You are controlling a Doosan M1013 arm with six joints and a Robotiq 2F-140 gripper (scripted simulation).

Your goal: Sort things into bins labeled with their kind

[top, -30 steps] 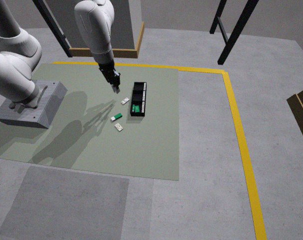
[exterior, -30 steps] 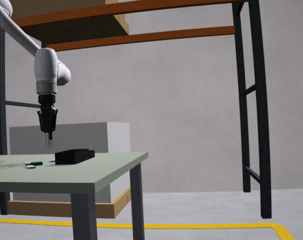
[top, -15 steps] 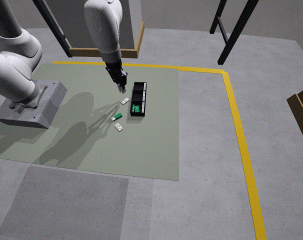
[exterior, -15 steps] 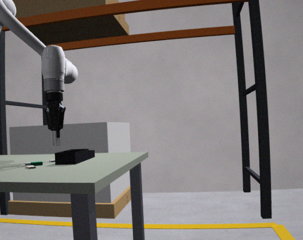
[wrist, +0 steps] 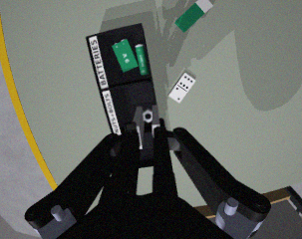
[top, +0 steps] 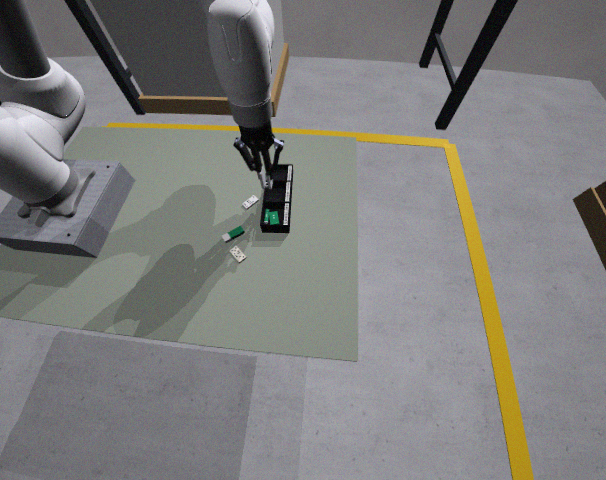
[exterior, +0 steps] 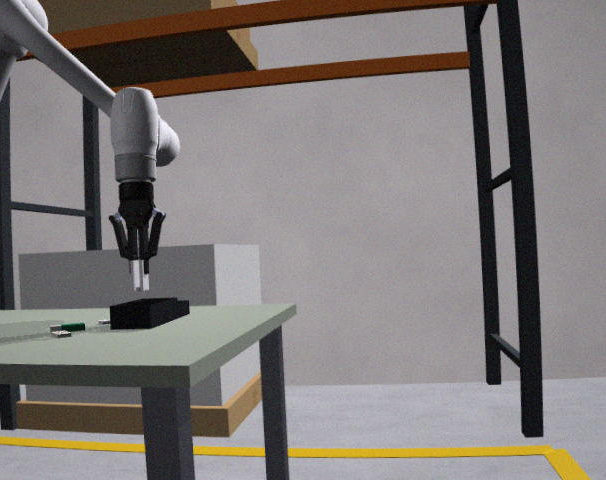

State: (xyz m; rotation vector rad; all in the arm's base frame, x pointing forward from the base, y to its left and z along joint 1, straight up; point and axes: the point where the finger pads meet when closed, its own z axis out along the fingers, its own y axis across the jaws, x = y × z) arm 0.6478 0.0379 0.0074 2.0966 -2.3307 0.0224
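Right now my hand is 140 mm to the left of the green-and-white stick, 110 mm past it and 90 mm above it. The rest, counted from my hand: cylindrical battery (90 mm below, 80 mm to the right); then green battery (100 mm to the right, 90 mm below, 20 mm ahead); then nut (30 mm below).
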